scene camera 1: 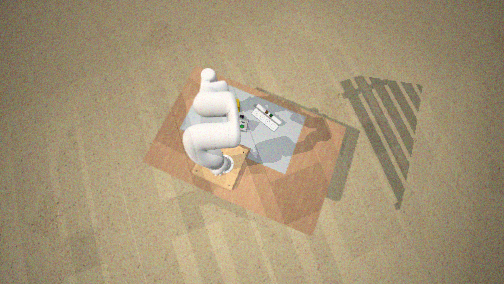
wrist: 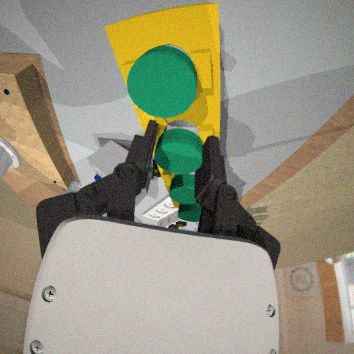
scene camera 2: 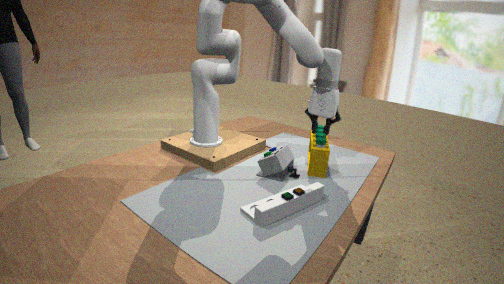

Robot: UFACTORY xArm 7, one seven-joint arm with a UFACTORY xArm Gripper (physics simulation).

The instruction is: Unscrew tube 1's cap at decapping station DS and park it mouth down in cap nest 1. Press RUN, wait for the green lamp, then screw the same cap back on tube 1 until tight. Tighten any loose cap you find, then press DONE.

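Frame: origin at the arm's base, x ahead, y left, z up, level; centimetres.
Seen in the pictures: gripper, fingertip midpoint: (wrist: 178, 141); arm's base, link origin: (scene camera 2: 206, 141).
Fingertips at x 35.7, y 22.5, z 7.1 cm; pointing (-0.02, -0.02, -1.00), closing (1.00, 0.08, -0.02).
Note:
Offsets run from my fingertips to a thing's top centre. "spot": to the spot under its first point. Level surfaces: height alone.
A yellow rack {dx +1.3, dy -2.4, dz -0.1 cm} (scene camera 1: 238, 105) (scene camera 2: 318, 164) (wrist: 197, 21) holds several tubes with green caps. In the wrist view the nearest cap {dx -2.4, dy +4.5, dz +1.7 cm} (wrist: 162, 81) is in front of the fingers, and the second cap {dx +0.1, dy -0.1, dz +1.7 cm} (wrist: 180, 151) appears between them with small gaps. My gripper (scene camera 2: 321, 130) (wrist: 178, 141) points down at the rack, partly closed but open, gripping nothing. A grey box {dx -5.5, dy -18.5, dz -2.0 cm} (scene camera 1: 243, 125) (scene camera 2: 278, 162) (wrist: 111, 157) has green and blue buttons; a small black clamp {spot: dx +1.0, dy -17.1, dz -9.0 cm} (scene camera 2: 294, 172) stands at its side. A white nest strip {spot: dx +8.3, dy -34.0, dz -9.3 cm} (scene camera 1: 266, 118) (scene camera 2: 290, 204) (wrist: 160, 212) carries dark green and amber squares. Tube numbers are not readable.
The strip, box and rack stand on a grey mat {dz -10.4 cm} (scene camera 1: 275, 150) (scene camera 2: 200, 225) on a wooden table {dz -10.7 cm} (scene camera 1: 310, 200) (scene camera 2: 75, 195). The arm's wooden base block (scene camera 1: 235, 177) (scene camera 2: 220, 157) (wrist: 25, 110) is beside the mat. The rack is near the table's far edge.

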